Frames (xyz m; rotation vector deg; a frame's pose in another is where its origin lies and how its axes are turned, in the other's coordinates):
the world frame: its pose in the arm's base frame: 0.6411 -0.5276 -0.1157 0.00 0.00 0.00
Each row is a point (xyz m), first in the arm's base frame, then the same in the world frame.
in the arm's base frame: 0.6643 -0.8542 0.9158
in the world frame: 0.0232 -0.3266 1.0315
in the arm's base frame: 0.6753 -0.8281 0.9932
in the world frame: 0.0342 -0.3005 1.1089
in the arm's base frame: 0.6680 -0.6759 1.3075
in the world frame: 0.0269 -0.1483 1.4232
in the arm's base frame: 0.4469 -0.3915 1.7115
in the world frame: -0.1942 0.1361 1.8272
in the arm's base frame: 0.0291 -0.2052 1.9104
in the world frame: -0.6120 0.3224 2.0261
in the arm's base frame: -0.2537 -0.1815 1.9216
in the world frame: -0.8948 0.3461 2.0373
